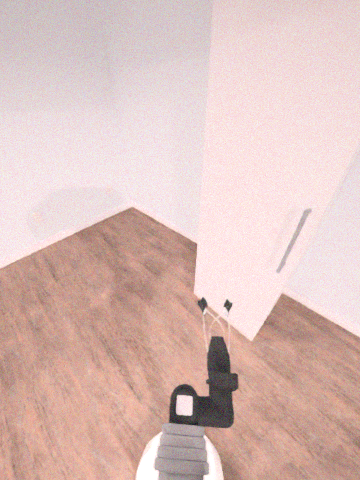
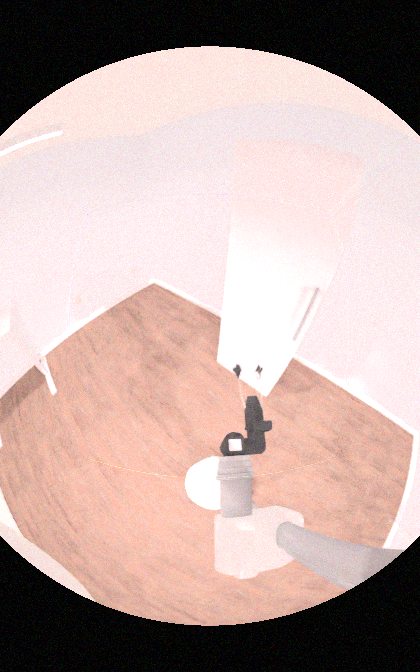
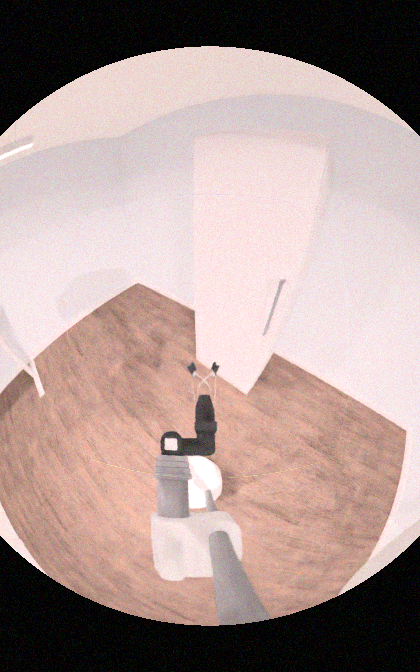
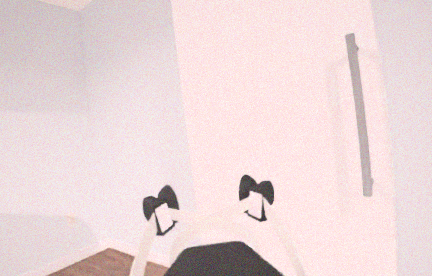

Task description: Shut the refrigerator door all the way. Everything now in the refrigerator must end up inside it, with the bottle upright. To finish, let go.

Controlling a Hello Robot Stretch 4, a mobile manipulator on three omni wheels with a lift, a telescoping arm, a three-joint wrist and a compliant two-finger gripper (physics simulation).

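Pixels of known places: gripper, fingertip midpoint: [image 1: 214, 298] [image 2: 246, 364] [image 4: 208, 195]; robot's base at its link origin: [image 2: 213, 481].
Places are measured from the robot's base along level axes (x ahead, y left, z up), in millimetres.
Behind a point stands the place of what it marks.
The refrigerator [image 1: 255, 150] {x 949, y -255, z 1316 mm} [image 2: 270, 260] {x 947, y -257, z 1180 mm} [image 3: 235, 240] [image 4: 280, 100] {x 894, y -315, z 1067 mm} is a tall pale box against the wall. Its front, with the grey upright handle [image 1: 294, 241] {x 709, y -425, z 1032 mm} [image 2: 306, 314] {x 709, y -423, z 1023 mm} [image 3: 274, 307] [image 4: 360, 115] {x 711, y -419, z 1003 mm} near the right edge, looks flush with the body; a very small gap could not be made out. The bottle and anything else inside are hidden. My gripper [image 1: 215, 304] {x 481, y -92, z 947 mm} [image 2: 248, 370] {x 481, y -92, z 947 mm} [image 3: 204, 368] [image 4: 208, 195] {x 481, y -92, z 947 mm} is open with nothing between its fingertips. It is in front of the lower left part of the refrigerator, left of the handle. I cannot tell whether the fingertips touch the front.
White walls [image 1: 125, 150] {x 2749, y 924, z 847 mm} [image 3: 360, 310] stand behind and on both sides of the refrigerator, meeting in a corner at the left. The brown wood floor [image 1: 90, 350] {x 591, y 733, z -27 mm} [image 2: 125, 425] {x 431, y 771, z -28 mm} lies around my base. A thin white leg [image 2: 49, 375] [image 3: 37, 378] stands at the far left.
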